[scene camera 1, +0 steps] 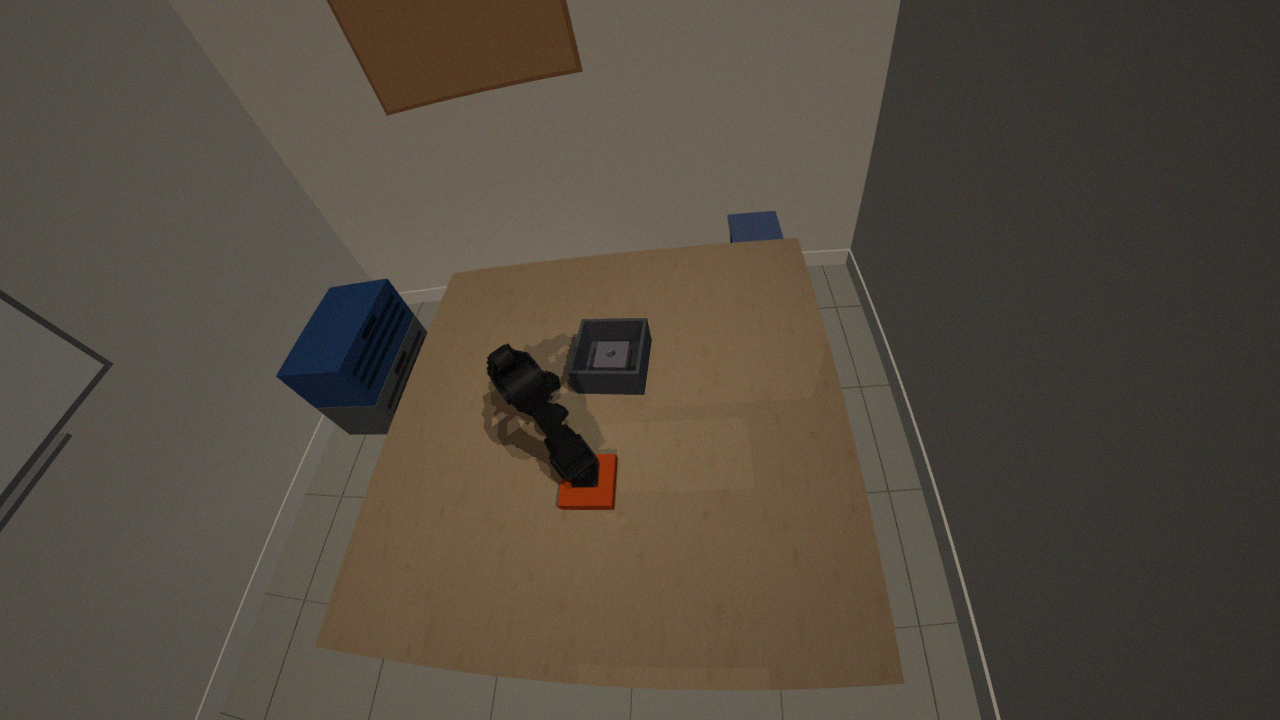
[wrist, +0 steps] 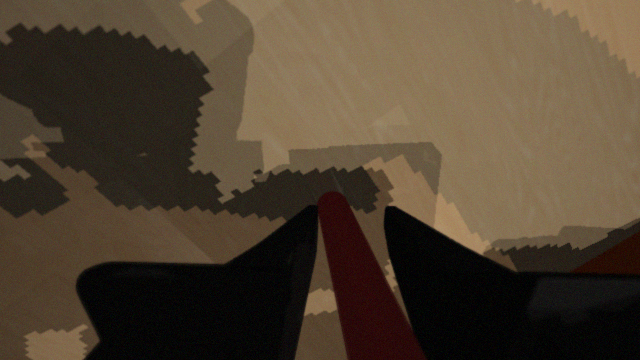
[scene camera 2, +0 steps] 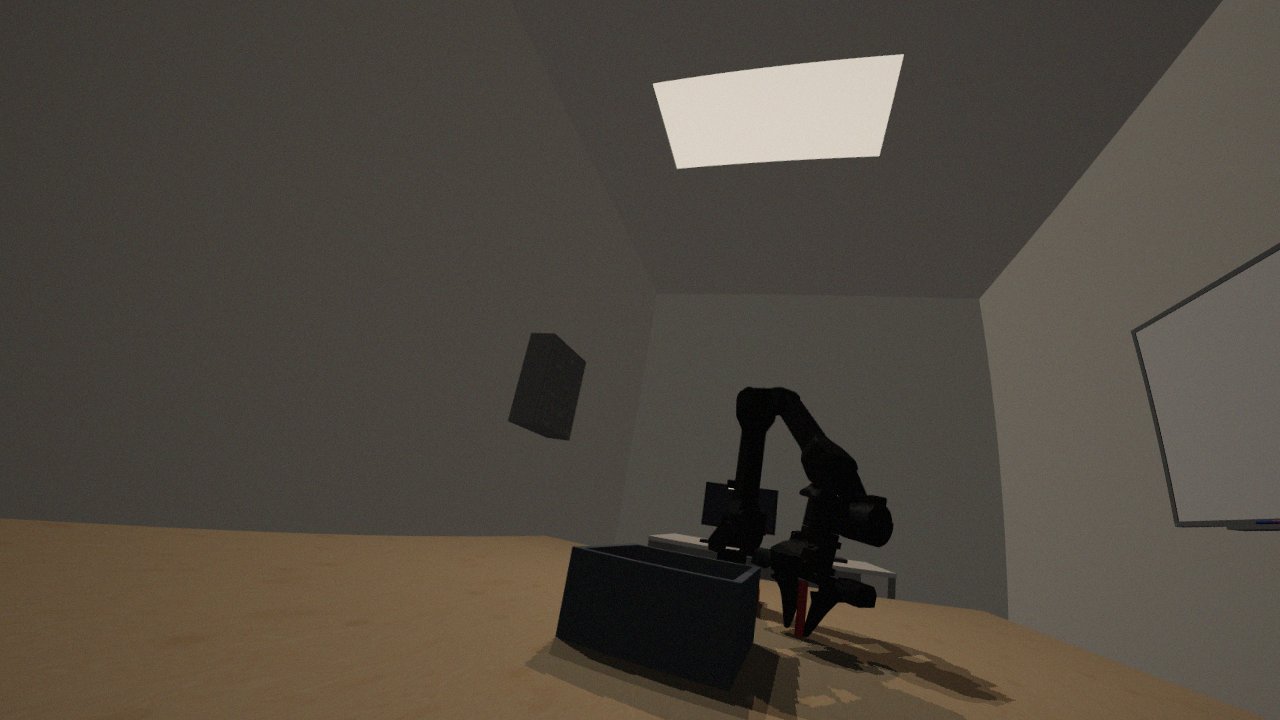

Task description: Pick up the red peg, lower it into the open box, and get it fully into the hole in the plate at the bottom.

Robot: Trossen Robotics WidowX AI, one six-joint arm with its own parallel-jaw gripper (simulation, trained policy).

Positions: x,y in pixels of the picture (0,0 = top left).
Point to a dark box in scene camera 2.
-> At 693,617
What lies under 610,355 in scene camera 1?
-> A plate.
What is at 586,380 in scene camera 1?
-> A dark box.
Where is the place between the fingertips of my gripper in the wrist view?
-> At 350,215
